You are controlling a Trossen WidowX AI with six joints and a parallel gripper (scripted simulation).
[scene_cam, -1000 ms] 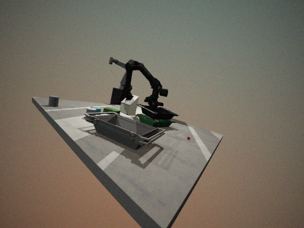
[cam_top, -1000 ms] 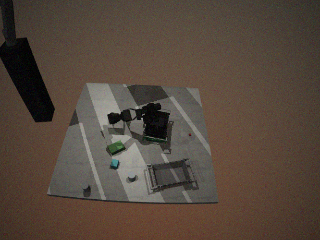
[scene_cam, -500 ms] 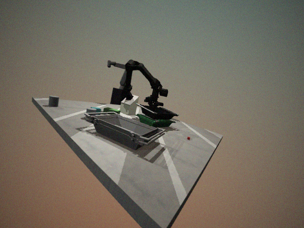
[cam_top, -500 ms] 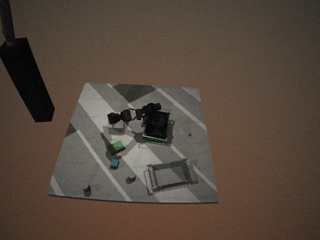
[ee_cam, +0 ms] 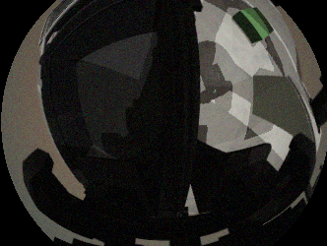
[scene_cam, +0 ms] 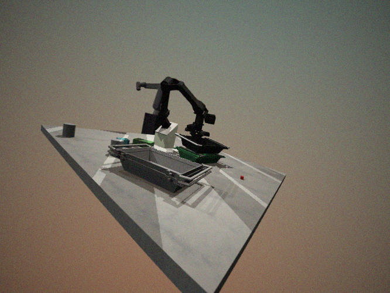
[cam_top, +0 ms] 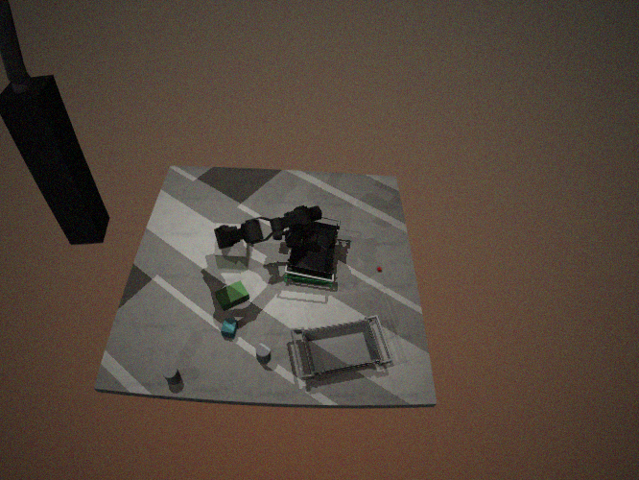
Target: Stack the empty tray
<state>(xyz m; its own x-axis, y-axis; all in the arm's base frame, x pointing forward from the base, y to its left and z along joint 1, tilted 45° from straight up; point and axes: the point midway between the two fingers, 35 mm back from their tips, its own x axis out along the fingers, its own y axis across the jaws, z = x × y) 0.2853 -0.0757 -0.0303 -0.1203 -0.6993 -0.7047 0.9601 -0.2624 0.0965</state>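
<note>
My gripper tip is 8 cm short of the dark tray, 2 cm to the left of it and 3 cm below it. From my gripper tip the other things lie so: teal cube: 30 cm behind, 33 cm to the right, 7 cm below; green block: 29 cm behind, 18 cm to the right, 7 cm below.
</note>
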